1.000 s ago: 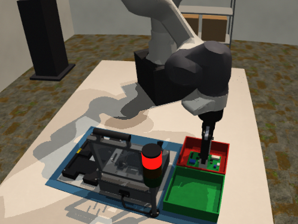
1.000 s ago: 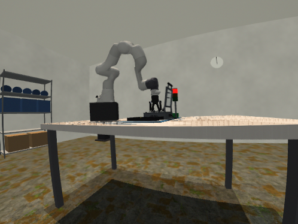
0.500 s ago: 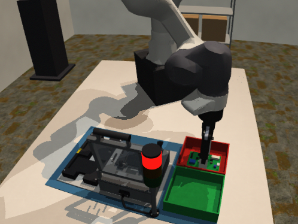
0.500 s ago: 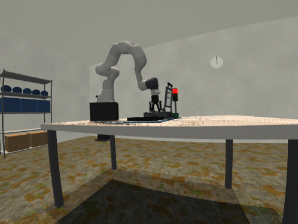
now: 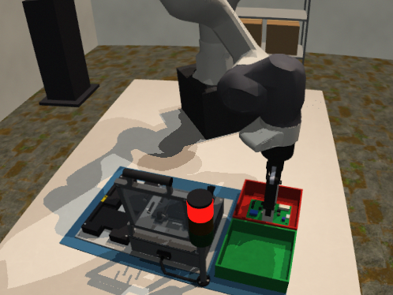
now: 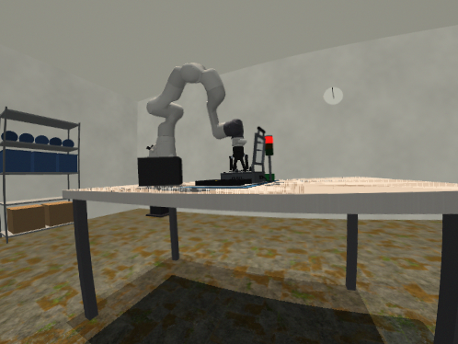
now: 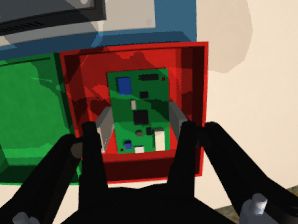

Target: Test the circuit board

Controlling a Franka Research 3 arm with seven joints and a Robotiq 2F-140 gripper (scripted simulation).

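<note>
My hand is 2 cm above the red bin. The rest, counted from my hand: green bin 15 cm ahead, 2 cm to the right, 2 cm below; then tester plate 21 cm to the right, 9 cm ahead, 3 cm above; then green circuit board 2 cm below.
</note>
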